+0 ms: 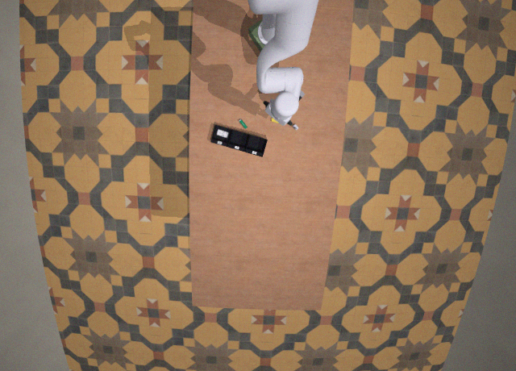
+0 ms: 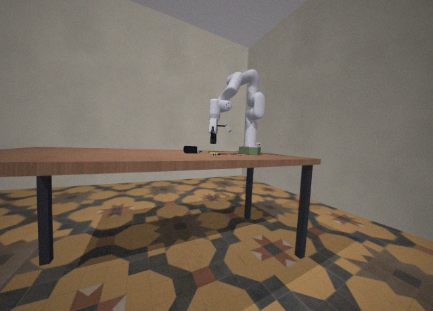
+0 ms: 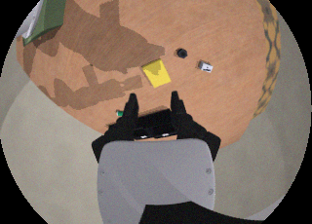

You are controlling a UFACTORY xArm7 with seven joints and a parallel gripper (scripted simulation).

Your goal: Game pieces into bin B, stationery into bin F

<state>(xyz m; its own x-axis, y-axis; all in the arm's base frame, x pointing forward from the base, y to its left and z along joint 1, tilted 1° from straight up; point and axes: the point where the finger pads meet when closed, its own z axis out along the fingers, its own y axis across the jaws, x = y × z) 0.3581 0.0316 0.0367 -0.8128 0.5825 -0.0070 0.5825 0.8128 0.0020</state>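
The yellow block lies 80 mm below my hand and 10 mm to the left of it. The rest, counted from my hand: green piece 150 mm to the right, 80 mm below, 40 mm ahead; black piece 90 mm below, 70 mm to the left, 10 mm behind; pale piece 100 mm to the left, 80 mm below, 40 mm ahead.
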